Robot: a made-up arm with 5 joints.
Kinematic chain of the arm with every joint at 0, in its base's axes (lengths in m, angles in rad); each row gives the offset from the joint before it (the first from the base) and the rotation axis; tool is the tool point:
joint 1: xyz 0 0 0.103 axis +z
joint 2: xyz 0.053 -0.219 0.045 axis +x
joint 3: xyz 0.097 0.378 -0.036 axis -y
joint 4: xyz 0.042 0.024 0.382 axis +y
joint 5: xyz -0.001 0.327 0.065 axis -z
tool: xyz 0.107 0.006 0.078
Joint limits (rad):
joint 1: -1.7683..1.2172
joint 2: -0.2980..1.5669
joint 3: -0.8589..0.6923
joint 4: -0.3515..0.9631
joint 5: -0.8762..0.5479
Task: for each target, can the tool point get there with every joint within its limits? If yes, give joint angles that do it. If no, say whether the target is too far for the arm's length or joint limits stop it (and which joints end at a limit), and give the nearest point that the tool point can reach.
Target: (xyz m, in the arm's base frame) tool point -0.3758 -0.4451 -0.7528
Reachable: no: joint limits stop it (at a limit: joint 1, joint 2, joint 3, joint 4) | nearest point 0.3243 -0.6582 0.0008 | short by 1.050 m
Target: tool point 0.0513 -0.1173 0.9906
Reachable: yes | joints -0.3234 0.8658 0.5681 0.5687 0.1203
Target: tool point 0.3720 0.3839 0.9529
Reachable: yes | joints 0.8646 0.9267 -0.4853 0.1558 -0.1867
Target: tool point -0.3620 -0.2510 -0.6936
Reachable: no: joint limits stop it (at a limit: joint 1, joint 2, joint 3, joint 4, joint 5) | nearest point 0.3230 -0.6581 0.0020 | short by 1.058 m
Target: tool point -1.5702 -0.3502 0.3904
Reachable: no: too far | nearest point -0.7523 -0.2074 0.8283 | short by 0.939 m
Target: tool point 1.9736 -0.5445 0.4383
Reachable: no: too far | nearest point 0.8389 -0.2315 0.2934 | short by 1.186 m
